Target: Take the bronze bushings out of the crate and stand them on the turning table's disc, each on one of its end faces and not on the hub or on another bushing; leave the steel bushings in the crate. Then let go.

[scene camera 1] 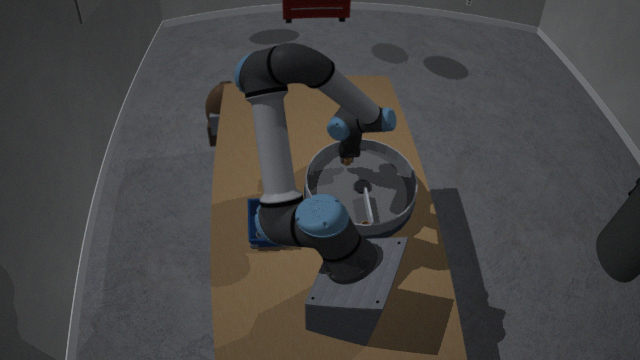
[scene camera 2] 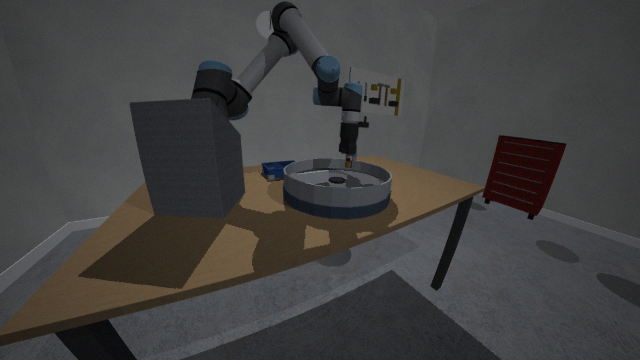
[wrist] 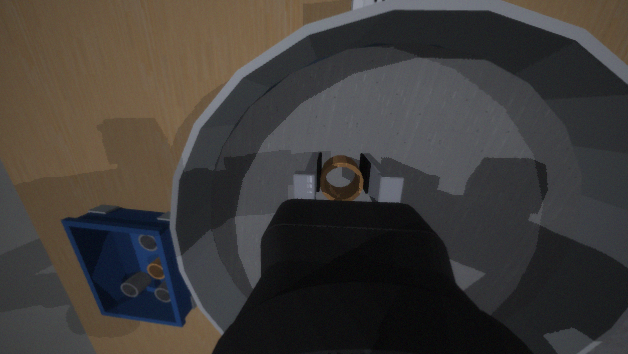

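Where they show: gripper, fingertip midpoint: (scene camera 1: 346, 161) (scene camera 2: 350, 166) (wrist: 340, 165); arm's base, origin of the base link: (scene camera 1: 352, 263) (scene camera 2: 205, 123).
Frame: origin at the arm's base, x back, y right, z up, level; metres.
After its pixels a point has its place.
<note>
My gripper (scene camera 1: 349, 159) @(x -0.558, y -0.045, z -0.186 m) (scene camera 2: 351, 161) @(x -0.558, y -0.045, z -0.186 m) (wrist: 340, 165) @(x -0.558, y -0.045, z -0.186 m) is shut on a bronze bushing (scene camera 1: 347, 161) @(x -0.536, y -0.040, z -0.164 m) (scene camera 2: 348, 164) @(x -0.542, y -0.029, z -0.171 m) (wrist: 342, 195) @(x -0.540, y -0.037, z -0.169 m), held upright above the far part of the grey disc (scene camera 1: 331, 192) @(x -0.430, y -0.088, z -0.223 m) (wrist: 425, 100) @(x -0.628, y 0.014, z -0.223 m), inside the walled turning table (scene camera 1: 414, 186) @(x -0.495, y 0.231, z -0.220 m) (scene camera 2: 337, 197) @(x -0.393, y 0.220, z -0.205 m). The height of the gap is unclear. The dark hub (scene camera 1: 362, 186) @(x -0.466, y 0.024, z -0.215 m) (scene camera 2: 337, 180) @(x -0.465, y 0.043, z -0.215 m) is nearer the arm's base. Another bronze bushing (scene camera 1: 365, 223) @(x -0.292, y 0.043, z -0.206 m) shows partly near the disc's near wall. The blue crate (scene camera 1: 250, 220) @(x -0.268, y -0.361, z -0.230 m) (scene camera 2: 272, 170) @(x -0.229, y -0.211, z -0.232 m) (wrist: 112, 225) @(x -0.377, y -0.314, z -0.227 m) holds a bronze bushing (wrist: 161, 262) @(x -0.337, y -0.242, z -0.226 m) and steel bushings (wrist: 148, 237) @(x -0.340, y -0.293, z -0.258 m) (wrist: 140, 282) @(x -0.238, y -0.308, z -0.255 m) (wrist: 163, 287) @(x -0.254, y -0.259, z -0.248 m), one tilted.
A light bar (scene camera 1: 368, 206) @(x -0.345, y 0.047, z -0.177 m) runs from near the hub to the near wall. The table's raised wall surrounds the disc. The grey base block (scene camera 1: 350, 295) @(x 0.117, y 0.004, z 0.017 m) (scene camera 2: 185, 160) @(x 0.033, y 0.128, z -0.096 m) stands beside the turning table. A red cabinet (scene camera 1: 316, 9) (scene camera 2: 525, 172) stands on the floor.
</note>
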